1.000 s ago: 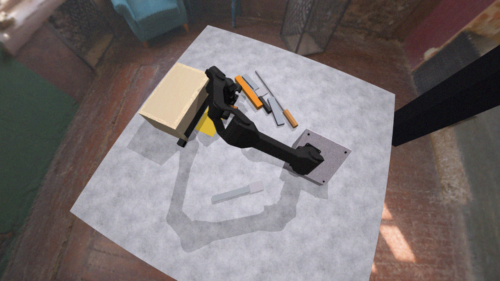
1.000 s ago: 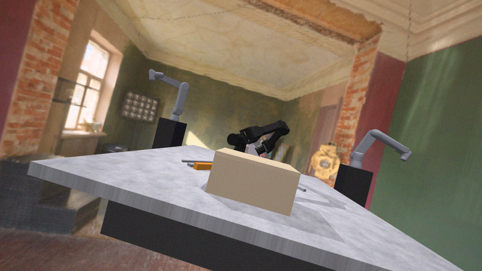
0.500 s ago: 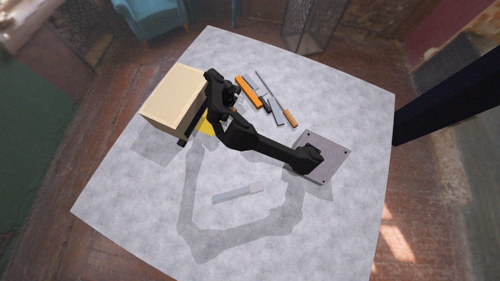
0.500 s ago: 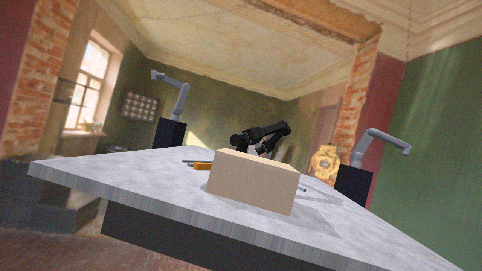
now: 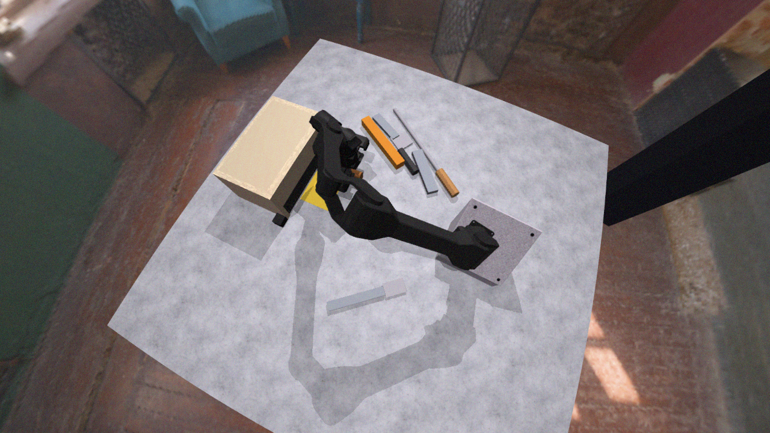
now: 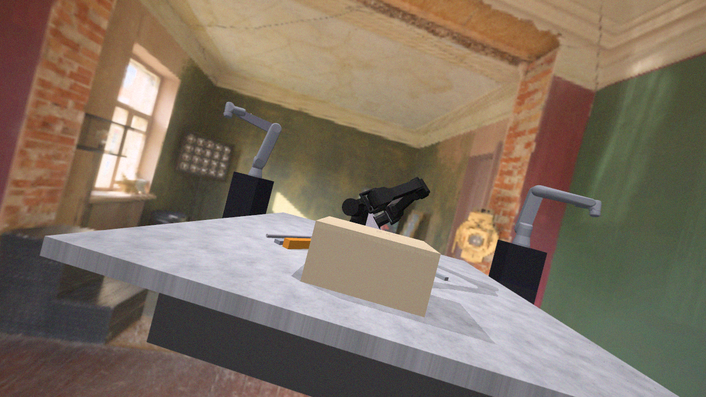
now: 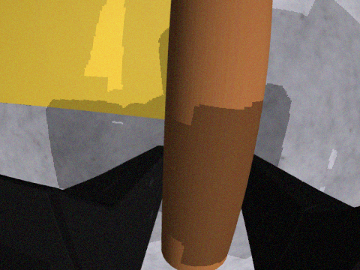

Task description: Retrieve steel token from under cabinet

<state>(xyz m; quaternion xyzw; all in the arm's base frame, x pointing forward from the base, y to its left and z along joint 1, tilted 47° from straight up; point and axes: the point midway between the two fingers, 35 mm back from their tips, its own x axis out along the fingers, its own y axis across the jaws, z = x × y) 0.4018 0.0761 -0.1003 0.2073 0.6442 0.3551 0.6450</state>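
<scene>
Right now the grey bar is 190 mm behind my gripper tip and 150 mm to the right of it. Round my gripper tip: flat grey token 210 mm ahead, 70 mm to the left; then orange bar 20 mm behind, 160 mm to the right, 10 mm above; then black-handled tool 90 mm behind, 160 mm to the right.
</scene>
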